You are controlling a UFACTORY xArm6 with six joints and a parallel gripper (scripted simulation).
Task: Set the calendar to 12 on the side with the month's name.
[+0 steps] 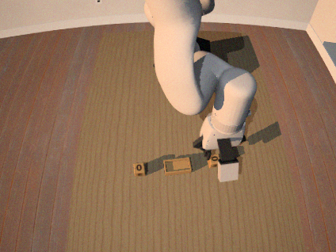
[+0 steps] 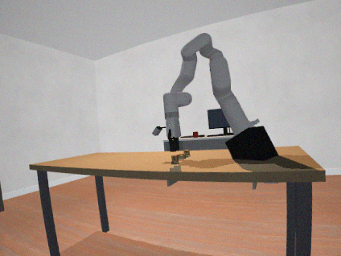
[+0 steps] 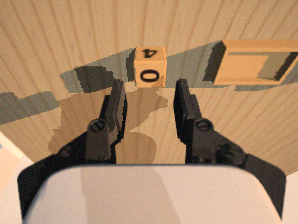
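My gripper is now 60 mm above the number cube. The rest, counted from my hand: tray: 110 mm to the right, 60 mm below.
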